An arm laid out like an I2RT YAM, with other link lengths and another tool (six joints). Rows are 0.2 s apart.
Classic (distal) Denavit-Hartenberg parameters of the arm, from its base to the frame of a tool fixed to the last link. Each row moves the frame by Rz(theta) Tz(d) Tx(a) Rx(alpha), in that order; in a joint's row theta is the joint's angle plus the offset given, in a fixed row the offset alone. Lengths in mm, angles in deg.
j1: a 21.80  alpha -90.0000  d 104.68  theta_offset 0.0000
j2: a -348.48  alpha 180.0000  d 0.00  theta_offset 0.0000
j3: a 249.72  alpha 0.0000  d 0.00  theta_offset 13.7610
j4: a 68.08  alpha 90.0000  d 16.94  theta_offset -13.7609
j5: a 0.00  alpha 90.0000  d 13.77  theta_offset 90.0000
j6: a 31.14  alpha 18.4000  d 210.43  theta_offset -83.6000
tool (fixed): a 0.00  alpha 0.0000  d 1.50  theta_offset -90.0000
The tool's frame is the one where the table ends.
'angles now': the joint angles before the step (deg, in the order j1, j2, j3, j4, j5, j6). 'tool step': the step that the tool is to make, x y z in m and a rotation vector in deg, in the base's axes. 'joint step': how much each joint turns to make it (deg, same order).
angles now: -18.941 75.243 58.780 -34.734 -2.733 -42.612
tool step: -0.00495 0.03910 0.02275 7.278 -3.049 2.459
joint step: 2.587 -3.235 1.455 -3.478 -5.997 5.109
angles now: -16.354 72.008 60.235 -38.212 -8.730 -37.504
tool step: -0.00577 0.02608 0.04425 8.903 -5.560 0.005
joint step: -0.005 -3.665 3.422 -2.747 -7.505 6.939
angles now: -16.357 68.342 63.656 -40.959 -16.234 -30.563
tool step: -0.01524 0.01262 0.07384 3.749 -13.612 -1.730
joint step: -0.010 -8.288 0.855 5.099 -3.282 7.221
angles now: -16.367 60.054 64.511 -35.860 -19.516 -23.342
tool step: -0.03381 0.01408 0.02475 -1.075 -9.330 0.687
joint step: 0.019 -9.381 -5.652 5.940 -1.310 1.201
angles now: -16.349 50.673 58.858 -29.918 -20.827 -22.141
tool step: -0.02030 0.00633 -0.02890 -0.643 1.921 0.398
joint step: 0.003 -4.155 -4.851 -1.430 0.084 -1.305
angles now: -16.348 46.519 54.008 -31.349 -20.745 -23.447
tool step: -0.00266 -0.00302 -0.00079 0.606 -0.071 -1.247
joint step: -0.026 -0.698 -0.366 -0.049 0.876 1.111
